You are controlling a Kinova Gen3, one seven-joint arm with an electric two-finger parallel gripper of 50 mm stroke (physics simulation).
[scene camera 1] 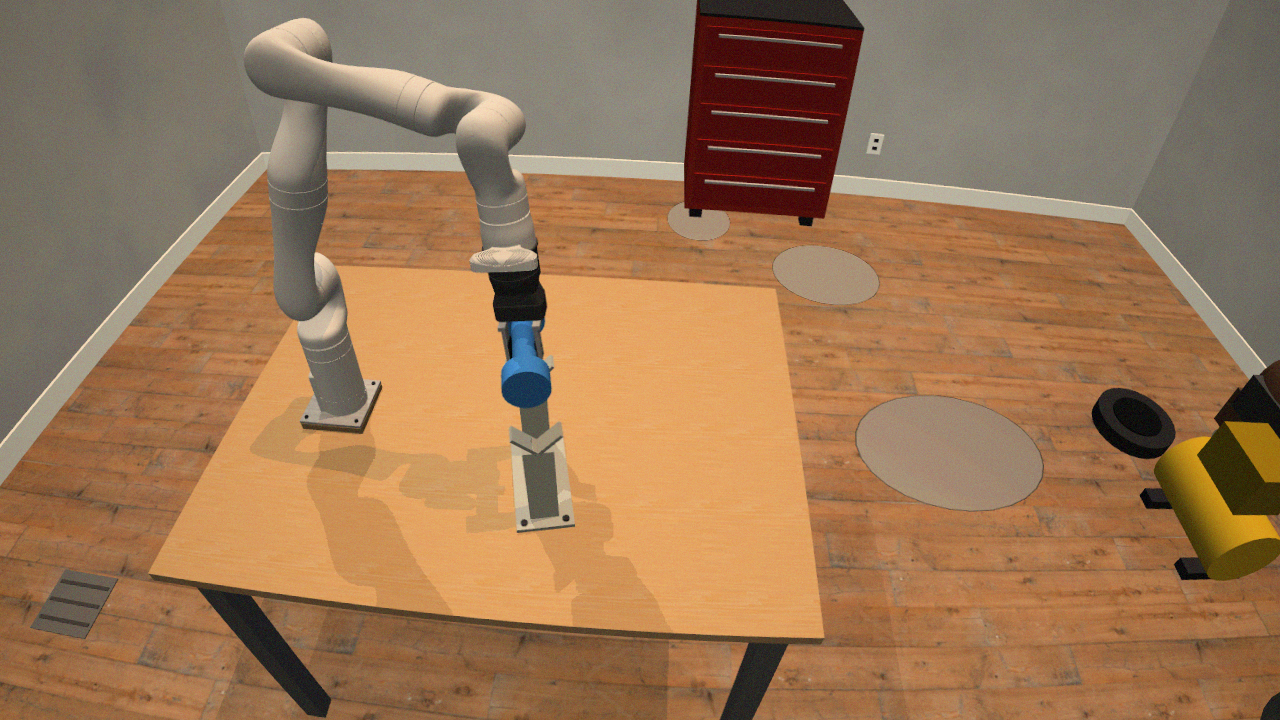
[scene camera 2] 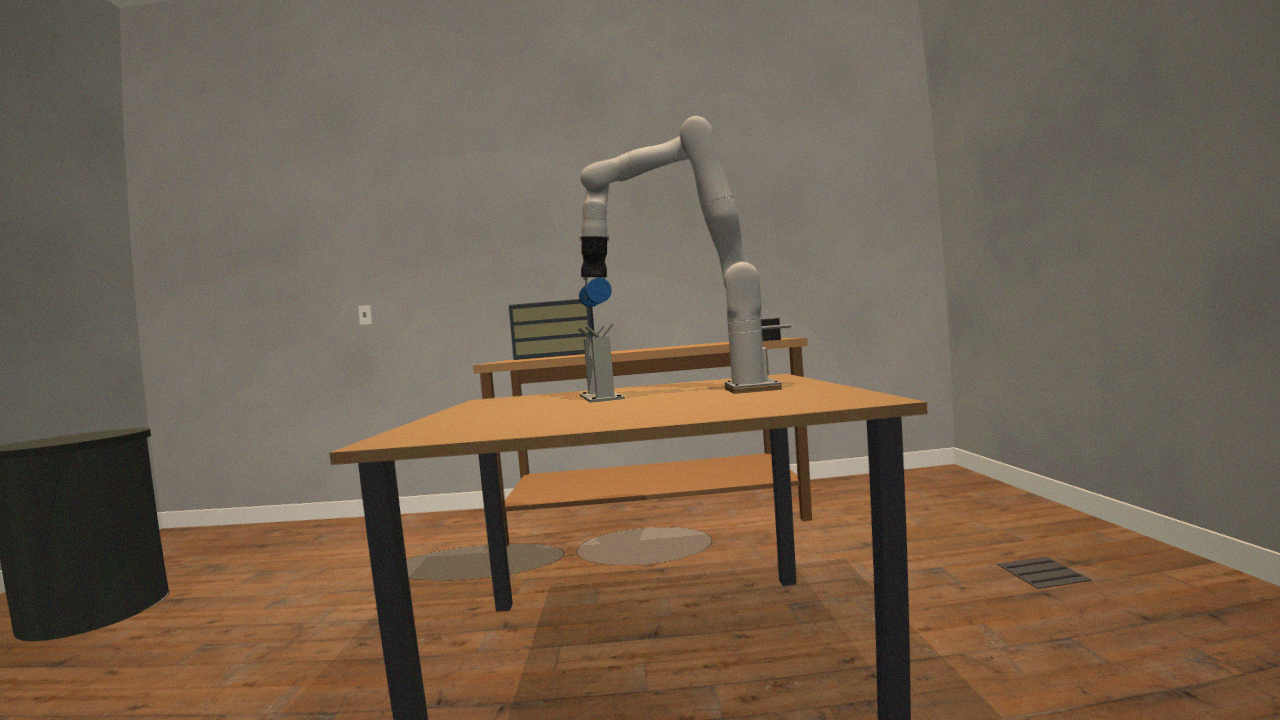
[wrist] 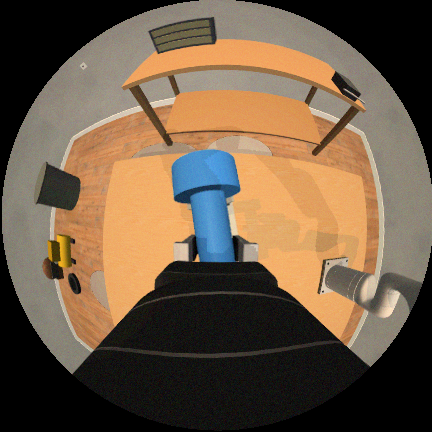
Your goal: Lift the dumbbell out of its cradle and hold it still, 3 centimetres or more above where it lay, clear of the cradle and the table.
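Frame: origin at the arm's base, x up, y left, z back, level; metres.
Seen in the pictures: gripper, between the fingertips: [wrist: 214, 243]; arm's base, origin of its link: [scene camera 1: 345, 399] [scene camera 2: 748, 382] [wrist: 333, 276].
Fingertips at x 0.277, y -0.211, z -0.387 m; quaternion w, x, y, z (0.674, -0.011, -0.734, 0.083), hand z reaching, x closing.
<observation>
Offsets run from my fingertips to a thing's top centre. Level surfaces: height alone.
The blue dumbbell {dx +0.054, dy +0.007, dz +0.002 m} [scene camera 1: 526, 381] [scene camera 2: 597, 291] [wrist: 206, 172] is held across its bar between the fingers of my gripper [scene camera 1: 521, 335] [wrist: 214, 243], which is shut on it and points down. The dumbbell hangs in the air above the cradle, and a gap shows between them in scene camera 2's view. The grey cradle {dx -0.080, dy +0.001, dz -0.005 m} [scene camera 1: 541, 483] [scene camera 2: 600, 367] stands on the table {dx -0.298 m} [scene camera 1: 680, 501] [scene camera 2: 501, 429] [wrist: 145, 215], with its V-shaped supports at the top. In the wrist view the near end of the dumbbell is hidden behind the gripper body, and the dumbbell covers most of the cradle.
The arm's base [scene camera 1: 340, 394] [scene camera 2: 747, 358] [wrist: 345, 280] stands on the same table beside the cradle. A second table [scene camera 2: 626, 355] [wrist: 225, 55] stands behind, bearing a drawer unit [scene camera 2: 550, 329]. A red tool cabinet [scene camera 1: 769, 116] stands by the wall.
</observation>
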